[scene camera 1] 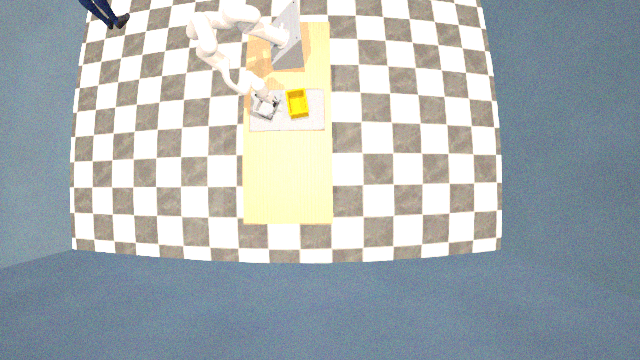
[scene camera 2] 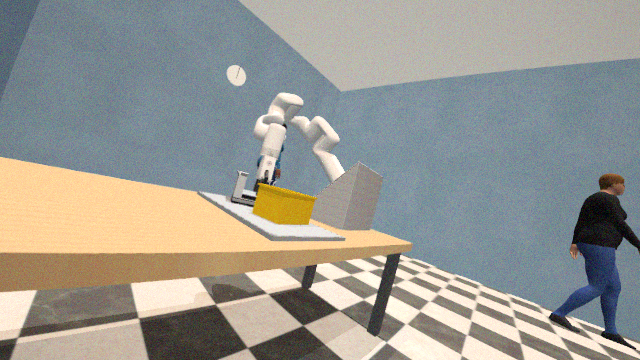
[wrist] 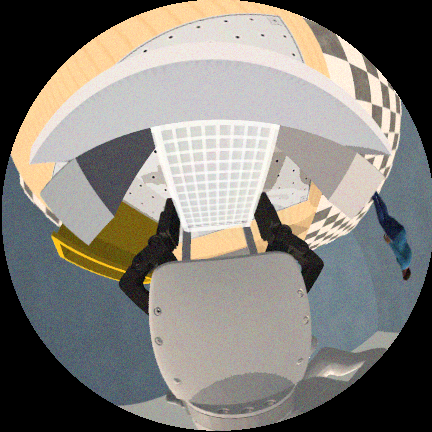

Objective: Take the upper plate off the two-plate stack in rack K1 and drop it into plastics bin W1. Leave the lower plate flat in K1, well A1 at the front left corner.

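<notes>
A white gridded plate lies in grey rack K1, whose tall wall rises beyond the plate in the wrist view. The lower plate cannot be told apart from the upper one, and well A1 cannot be made out. My gripper is low over the rack. Its black fingers stand wide, against the plate's two sides near the close end, shut on the upper plate. Yellow plastics bin W1 stands beside the rack; no plate shows inside it in the overhead view.
Rack and bin stand on a grey perforated board on the wooden table. The arm rises from a large grey wedge-shaped stand. A person is on the floor away from the table.
</notes>
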